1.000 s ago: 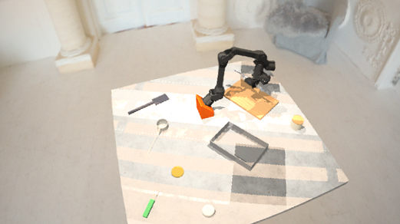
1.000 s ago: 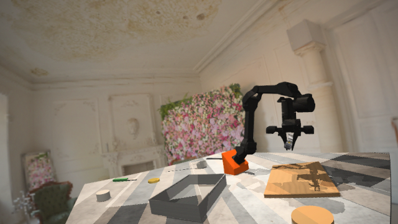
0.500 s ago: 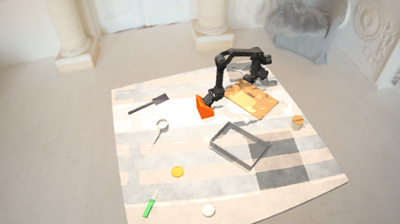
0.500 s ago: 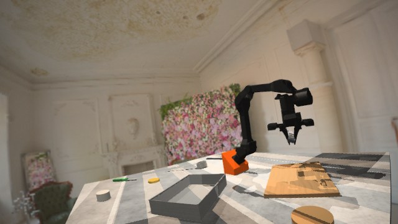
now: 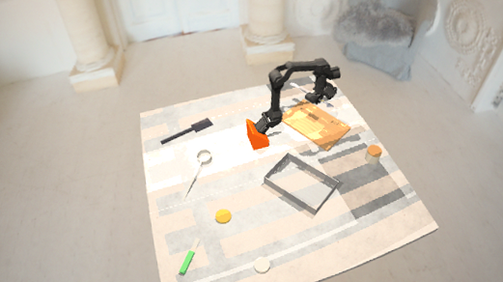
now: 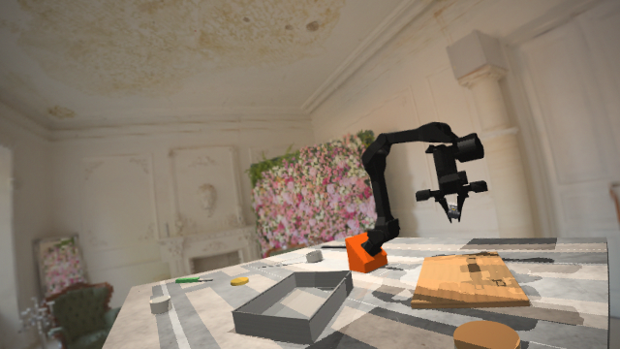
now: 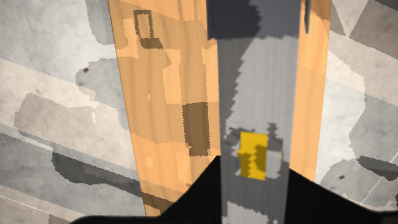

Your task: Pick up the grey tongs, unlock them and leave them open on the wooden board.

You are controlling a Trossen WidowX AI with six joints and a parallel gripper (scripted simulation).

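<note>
My gripper tip is now 40 mm below the yellow lock piece, 20 mm short of it and 10 mm to the right of it. Also, from my gripper tip: grey roasting tin: 340 mm ahead, 290 mm to the right, 130 mm below; black spatula: 680 mm to the right, 260 mm behind, 150 mm below; wooden board: 150 mm below.
</note>
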